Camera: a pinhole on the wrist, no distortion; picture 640 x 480 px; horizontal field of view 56.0 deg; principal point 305.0 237.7 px. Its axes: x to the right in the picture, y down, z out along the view. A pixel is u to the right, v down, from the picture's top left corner.
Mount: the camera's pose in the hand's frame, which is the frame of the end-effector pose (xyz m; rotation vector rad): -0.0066 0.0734 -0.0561 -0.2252 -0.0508 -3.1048
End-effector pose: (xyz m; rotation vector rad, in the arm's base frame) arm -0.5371 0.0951 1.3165 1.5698 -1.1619 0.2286
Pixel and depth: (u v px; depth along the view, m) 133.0 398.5 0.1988
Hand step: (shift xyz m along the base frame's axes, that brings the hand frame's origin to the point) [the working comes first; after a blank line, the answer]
In the camera's frame: -0.0568 0.0531 0.1988

-0.0379 -0.1522 0.0231
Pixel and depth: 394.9 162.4 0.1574
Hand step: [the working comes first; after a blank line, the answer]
In the camera's frame: 0.0235 -0.0197 0.1574

-0.1210 -0.0713 0.0200
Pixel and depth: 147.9 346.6 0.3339
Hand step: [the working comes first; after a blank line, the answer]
In the camera's frame: -0.0872 0.0604 0.3339

-0.0657 -0.2872 0.0079
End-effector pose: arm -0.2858 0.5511 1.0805 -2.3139 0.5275 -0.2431
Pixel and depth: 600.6 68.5 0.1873
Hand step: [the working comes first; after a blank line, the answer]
In the camera's frame: 0.0920 -0.0527 0.1873

-0.0586 0.0364 -0.1930
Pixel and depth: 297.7 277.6 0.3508
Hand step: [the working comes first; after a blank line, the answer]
In the camera's frame: -0.0043 0.0233 0.3508

0.1188 0.1206 -0.2495
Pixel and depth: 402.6 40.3 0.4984
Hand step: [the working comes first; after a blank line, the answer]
In the camera's frame: 0.0808 -0.1635 0.4984

0.0494 0.1246 -0.4925
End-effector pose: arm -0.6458 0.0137 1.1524 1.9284 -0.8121 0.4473
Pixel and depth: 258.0 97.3 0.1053
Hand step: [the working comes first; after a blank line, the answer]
In the camera's frame: -0.0082 -0.0246 0.1053

-0.0616 -0.0785 0.0528
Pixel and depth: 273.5 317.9 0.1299
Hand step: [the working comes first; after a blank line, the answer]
In the camera's frame: -0.0068 0.0173 0.1299

-0.0311 -0.0894 0.0166
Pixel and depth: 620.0 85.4 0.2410
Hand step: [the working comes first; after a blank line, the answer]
In the camera's frame: 0.1261 -0.0610 0.2410

-0.1740 -0.1848 -0.0649
